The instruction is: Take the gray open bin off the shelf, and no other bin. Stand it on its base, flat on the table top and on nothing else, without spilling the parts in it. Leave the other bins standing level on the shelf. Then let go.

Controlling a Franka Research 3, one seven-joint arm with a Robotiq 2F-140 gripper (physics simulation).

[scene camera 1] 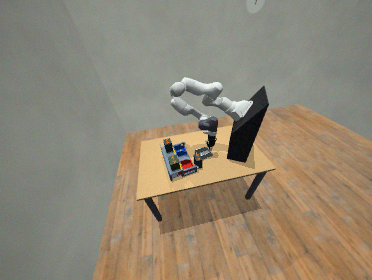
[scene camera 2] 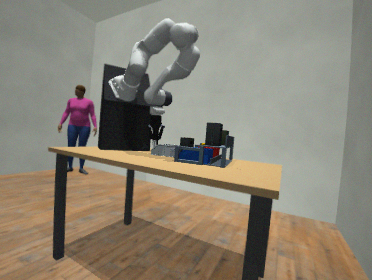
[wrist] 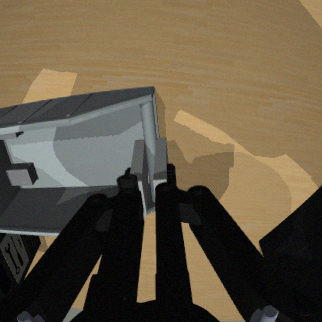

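Observation:
The gray open bin (scene camera 1: 203, 153) (scene camera 2: 164, 150) (wrist: 95, 150) is off the shelf, upright at or very near the table top (scene camera 1: 150, 187) (scene camera 2: 250, 176) (wrist: 200, 45); whether its base touches cannot be told. A gray block-shaped part (wrist: 21, 175) lies in it. My gripper (scene camera 1: 210, 149) (scene camera 2: 156, 144) (wrist: 151, 153) points down and is shut on the bin's end wall, one finger inside and one outside. The blue bin (scene camera 1: 180, 149) (scene camera 2: 187, 155) and red bin (scene camera 1: 187, 165) (scene camera 2: 215, 150) are in the shelf (scene camera 2: 224, 157).
A dark box (scene camera 1: 198, 161) (scene camera 2: 187, 142) (wrist: 15, 255) stands close beside the gray bin, near the shelf. Other dark boxes (scene camera 1: 168, 145) (scene camera 2: 214, 134) stand on top of the shelf. A tall black pedestal (scene camera 1: 247, 132) (scene camera 2: 125, 125) stands behind the gripper.

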